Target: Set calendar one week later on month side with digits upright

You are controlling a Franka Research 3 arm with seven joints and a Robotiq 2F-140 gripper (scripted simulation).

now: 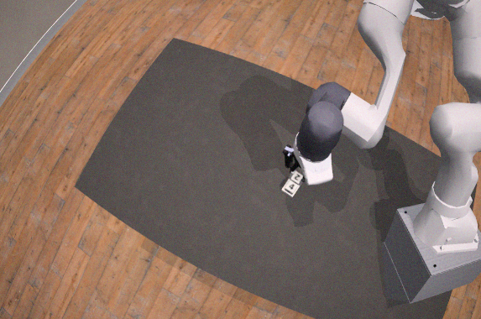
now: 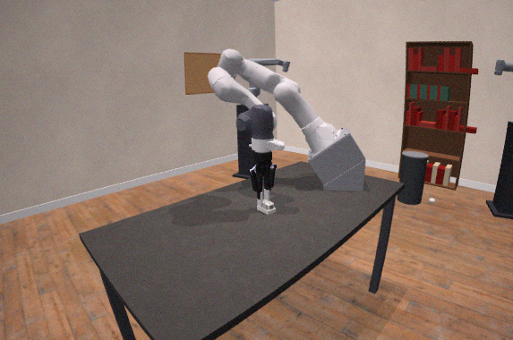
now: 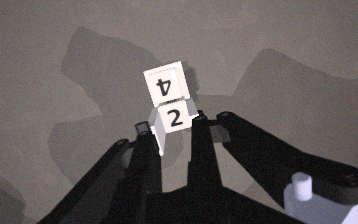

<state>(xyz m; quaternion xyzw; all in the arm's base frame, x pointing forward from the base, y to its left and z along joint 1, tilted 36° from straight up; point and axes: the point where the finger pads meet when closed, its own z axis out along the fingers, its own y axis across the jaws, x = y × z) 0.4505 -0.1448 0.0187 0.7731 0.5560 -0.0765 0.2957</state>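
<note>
My hand is 30 mm to the right of the white cube, 30 mm above it and 10 mm short of it. From my hand the other things lie so: white tray: 40 mm below, 20 mm to the left, 10 mm ahead.
</note>
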